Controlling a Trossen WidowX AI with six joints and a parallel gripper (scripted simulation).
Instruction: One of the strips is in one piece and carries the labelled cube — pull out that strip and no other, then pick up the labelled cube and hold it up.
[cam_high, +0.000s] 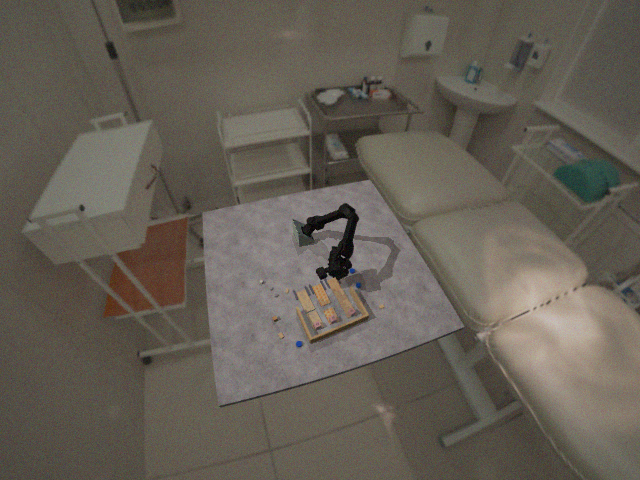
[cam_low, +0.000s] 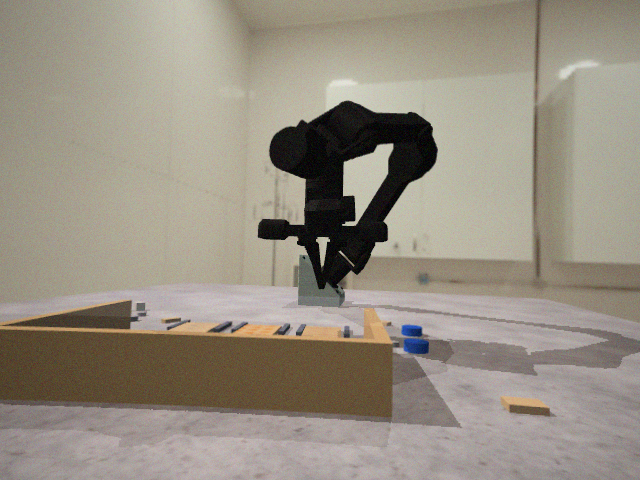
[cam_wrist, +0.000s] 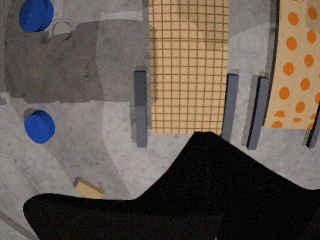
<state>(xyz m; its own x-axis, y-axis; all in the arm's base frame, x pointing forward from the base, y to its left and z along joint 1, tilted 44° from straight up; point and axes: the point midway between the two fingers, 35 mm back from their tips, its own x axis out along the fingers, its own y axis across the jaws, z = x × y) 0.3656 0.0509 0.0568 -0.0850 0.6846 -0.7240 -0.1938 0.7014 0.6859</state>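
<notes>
The orange gridded strip is 100 mm ahead of my gripper tip, 20 mm to the left of it and 60 mm below it.
</notes>
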